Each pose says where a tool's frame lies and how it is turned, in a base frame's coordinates. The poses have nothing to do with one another.
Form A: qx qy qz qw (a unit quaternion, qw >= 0); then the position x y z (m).
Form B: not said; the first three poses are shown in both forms.
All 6 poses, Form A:
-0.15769 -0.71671 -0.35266 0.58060 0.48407 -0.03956 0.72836
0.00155 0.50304 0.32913 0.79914 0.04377 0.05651 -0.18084
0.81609 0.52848 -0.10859 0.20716 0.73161 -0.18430 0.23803
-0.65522 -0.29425 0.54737 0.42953 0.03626 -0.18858 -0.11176
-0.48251 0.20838 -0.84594 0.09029 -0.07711 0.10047 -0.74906
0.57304 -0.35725 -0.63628 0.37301 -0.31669 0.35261 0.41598
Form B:
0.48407 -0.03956 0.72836 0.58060 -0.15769 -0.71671 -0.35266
0.04377 0.05651 -0.18084 0.79914 0.00155 0.50304 0.32913
0.73161 -0.18430 0.23803 0.20716 0.81609 0.52848 -0.10859
0.03626 -0.18858 -0.11176 0.42953 -0.65522 -0.29425 0.54737
-0.07711 0.10047 -0.74906 0.09029 -0.48251 0.20838 -0.84594
-0.31669 0.35261 0.41598 0.37301 0.57304 -0.35725 -0.63628

